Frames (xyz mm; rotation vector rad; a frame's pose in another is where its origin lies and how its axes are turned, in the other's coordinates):
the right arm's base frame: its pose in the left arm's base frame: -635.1 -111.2 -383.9 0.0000 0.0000 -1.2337
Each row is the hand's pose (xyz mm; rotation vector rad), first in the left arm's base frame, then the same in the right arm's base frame.
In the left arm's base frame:
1: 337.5 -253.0 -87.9 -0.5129 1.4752 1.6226
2: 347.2 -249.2 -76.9 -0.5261 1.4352 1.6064
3: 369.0 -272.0 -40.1 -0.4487 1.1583 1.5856
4: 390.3 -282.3 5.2 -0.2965 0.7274 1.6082
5: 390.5 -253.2 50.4 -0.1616 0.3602 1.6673
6: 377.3 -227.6 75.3 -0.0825 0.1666 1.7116
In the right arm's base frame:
1: 455.5 871.0 296.0 1.5761 -1.1236 -2.4099
2: 455.1 881.4 307.0 1.5855 -1.0908 -2.4540
3: 483.9 894.4 343.8 -1.3234 0.8753 2.5928
4: 500.6 911.1 389.1 -0.8514 0.5420 2.7524
5: 473.2 920.9 434.3 -0.4412 0.2599 2.8783
6: 444.7 916.9 459.2 -0.2137 0.1151 2.9402

